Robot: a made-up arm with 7 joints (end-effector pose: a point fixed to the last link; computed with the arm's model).
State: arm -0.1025 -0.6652 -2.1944 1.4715 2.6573 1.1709 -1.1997
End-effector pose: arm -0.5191 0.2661 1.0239 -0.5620 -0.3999 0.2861
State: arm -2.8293 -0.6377 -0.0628 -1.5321 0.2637 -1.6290 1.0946
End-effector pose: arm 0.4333 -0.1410 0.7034 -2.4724 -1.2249 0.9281
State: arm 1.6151 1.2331 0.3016 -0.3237 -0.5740 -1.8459 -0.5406
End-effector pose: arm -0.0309 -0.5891 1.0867 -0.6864 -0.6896 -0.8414
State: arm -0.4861 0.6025 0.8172 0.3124 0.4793 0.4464 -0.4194
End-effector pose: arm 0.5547 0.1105 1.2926 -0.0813 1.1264 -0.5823
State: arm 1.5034 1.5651 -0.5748 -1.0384 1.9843 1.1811 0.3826
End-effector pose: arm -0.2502 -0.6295 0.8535 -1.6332 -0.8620 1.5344
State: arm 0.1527 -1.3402 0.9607 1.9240 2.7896 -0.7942 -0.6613
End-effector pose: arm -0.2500 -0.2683 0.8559 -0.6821 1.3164 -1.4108
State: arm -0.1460 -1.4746 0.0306 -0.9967 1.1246 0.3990 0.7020
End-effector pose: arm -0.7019 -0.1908 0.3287 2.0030 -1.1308 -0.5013
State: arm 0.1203 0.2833 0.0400 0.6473 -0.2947 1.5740 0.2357
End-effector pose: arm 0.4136 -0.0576 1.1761 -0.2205 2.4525 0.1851
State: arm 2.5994 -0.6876 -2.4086 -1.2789 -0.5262 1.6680 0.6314
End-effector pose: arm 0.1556 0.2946 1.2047 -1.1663 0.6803 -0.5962
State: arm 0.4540 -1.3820 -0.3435 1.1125 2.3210 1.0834 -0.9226
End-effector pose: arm -0.5678 0.2442 1.0520 0.9596 -0.6296 -1.3447
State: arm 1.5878 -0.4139 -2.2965 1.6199 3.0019 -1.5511 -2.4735
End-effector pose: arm 0.2075 0.2810 0.8707 1.7680 -2.2131 0.2542
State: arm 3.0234 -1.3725 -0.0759 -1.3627 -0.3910 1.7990 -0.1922
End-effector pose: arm 0.6402 0.0339 0.4947 -1.3564 0.5985 -2.6918
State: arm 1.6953 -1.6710 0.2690 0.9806 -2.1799 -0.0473 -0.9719
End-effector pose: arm -0.0380 0.7411 0.8511 -0.7192 0.3228 1.3378
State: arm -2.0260 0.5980 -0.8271 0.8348 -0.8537 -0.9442 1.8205
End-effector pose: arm -0.3540 0.5044 1.1478 -1.0159 0.7998 1.2679
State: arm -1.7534 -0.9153 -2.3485 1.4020 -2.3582 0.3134 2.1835
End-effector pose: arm -0.1669 -0.6971 0.7179 1.6452 1.6199 -1.3914
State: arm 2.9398 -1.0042 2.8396 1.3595 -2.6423 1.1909 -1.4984
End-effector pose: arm 0.6979 0.2389 0.7129 -1.1197 0.3531 -0.8913
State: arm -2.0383 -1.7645 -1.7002 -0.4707 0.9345 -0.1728 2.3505
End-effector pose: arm 0.5781 -0.6229 0.4846 1.6523 0.8888 0.8109
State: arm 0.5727 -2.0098 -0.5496 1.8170 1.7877 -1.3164 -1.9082
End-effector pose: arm -0.2051 0.4015 0.6294 -1.6007 0.8464 -0.6947
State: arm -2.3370 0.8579 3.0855 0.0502 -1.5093 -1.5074 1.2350
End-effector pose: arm -0.5118 0.2961 1.1671 0.8280 -1.2906 0.2296
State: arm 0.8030 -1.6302 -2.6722 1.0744 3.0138 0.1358 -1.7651
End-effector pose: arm -0.3096 0.5916 0.2528 -2.3053 -0.7263 -0.1338
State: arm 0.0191 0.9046 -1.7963 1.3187 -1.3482 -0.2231 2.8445
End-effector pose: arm 0.4606 0.3816 1.0236 -1.1272 0.8715 0.6699
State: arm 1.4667 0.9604 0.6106 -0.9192 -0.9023 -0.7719 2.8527
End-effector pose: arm 0.1355 -0.3286 1.2967 -0.2089 0.6704 2.5535
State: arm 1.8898 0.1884 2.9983 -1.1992 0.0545 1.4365 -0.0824
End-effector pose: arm -0.0638 -0.3747 1.2611 -0.0103 0.0621 1.4652
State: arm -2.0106 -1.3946 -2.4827 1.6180 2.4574 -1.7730 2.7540
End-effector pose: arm 0.0941 -0.4434 0.4452 -1.9076 -0.4637 -0.7148
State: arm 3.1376 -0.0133 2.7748 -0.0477 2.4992 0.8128 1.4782
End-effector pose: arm -0.0739 -0.1236 1.4834 -0.3854 -1.0737 2.4744
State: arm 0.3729 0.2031 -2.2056 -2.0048 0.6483 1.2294 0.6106
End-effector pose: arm 0.2435 -0.3414 0.9716 1.1663 0.5030 1.0744
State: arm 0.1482 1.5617 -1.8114 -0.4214 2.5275 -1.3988 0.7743
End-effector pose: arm 0.7958 -0.2158 0.6987 -0.8161 0.1822 -1.2913
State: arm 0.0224 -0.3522 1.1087 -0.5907 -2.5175 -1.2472 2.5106
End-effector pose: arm -0.3889 0.0418 1.3262 0.9665 -0.2975 -0.7004
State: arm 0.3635 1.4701 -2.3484 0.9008 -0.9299 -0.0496 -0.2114
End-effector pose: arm 0.7783 -0.0653 0.9408 -1.2763 -0.2369 -2.4188
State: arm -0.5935 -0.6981 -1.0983 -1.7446 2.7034 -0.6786 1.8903
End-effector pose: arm -0.1909 -0.5576 0.8238 0.9399 1.9226 -1.9415
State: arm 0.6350 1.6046 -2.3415 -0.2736 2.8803 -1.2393 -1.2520
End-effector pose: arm 0.6761 -0.4970 0.6271 0.1797 0.7690 0.3640
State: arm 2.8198 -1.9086 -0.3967 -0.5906 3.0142 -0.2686 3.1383
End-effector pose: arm 0.6540 0.2805 0.1613 -2.4765 0.1680 -1.0807
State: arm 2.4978 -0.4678 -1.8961 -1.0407 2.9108 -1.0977 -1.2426
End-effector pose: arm 0.0674 0.3184 1.3186 -0.8220 -0.2549 -2.2712
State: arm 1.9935 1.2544 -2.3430 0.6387 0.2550 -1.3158 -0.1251
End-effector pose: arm -0.2663 -0.7363 0.9837 0.8993 -1.2859 -0.1685
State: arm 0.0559 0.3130 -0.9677 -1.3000 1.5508 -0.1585 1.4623
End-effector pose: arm -0.0871 -0.3656 1.2300 1.2325 0.6095 -2.0859
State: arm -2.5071 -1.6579 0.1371 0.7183 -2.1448 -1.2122 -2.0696
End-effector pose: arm 0.6545 -0.2917 0.7694 -0.5147 0.9470 0.8497
